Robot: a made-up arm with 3 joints.
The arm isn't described. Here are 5 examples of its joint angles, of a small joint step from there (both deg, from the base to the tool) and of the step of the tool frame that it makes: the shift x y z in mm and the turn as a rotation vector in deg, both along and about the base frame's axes.
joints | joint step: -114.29 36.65 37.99 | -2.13 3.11 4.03
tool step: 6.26 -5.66 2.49 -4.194 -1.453 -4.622
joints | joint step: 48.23 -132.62 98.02 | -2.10 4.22 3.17
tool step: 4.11 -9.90 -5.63 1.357 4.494 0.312
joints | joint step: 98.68 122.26 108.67 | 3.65 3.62 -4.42
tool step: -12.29 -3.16 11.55 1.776 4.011 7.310
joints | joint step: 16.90 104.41 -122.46 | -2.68 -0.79 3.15
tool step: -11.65 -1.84 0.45 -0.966 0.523 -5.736
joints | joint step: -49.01 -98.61 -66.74 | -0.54 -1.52 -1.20
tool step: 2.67 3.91 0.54 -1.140 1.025 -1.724
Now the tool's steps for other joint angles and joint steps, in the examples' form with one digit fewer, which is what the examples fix.
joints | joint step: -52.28 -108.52 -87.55 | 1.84 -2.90 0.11
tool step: 4.2 -2.2 -0.5 -1.78 2.29 1.94
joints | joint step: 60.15 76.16 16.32 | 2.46 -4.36 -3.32
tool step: 7.9 -8.7 -9.1 -2.89 -3.39 5.65
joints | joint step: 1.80 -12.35 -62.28 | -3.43 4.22 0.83
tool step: -14.1 6.7 -7.3 4.22 -0.81 -3.28
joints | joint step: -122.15 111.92 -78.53 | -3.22 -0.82 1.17
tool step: 7.0 2.9 -0.1 0.81 0.44 -4.31
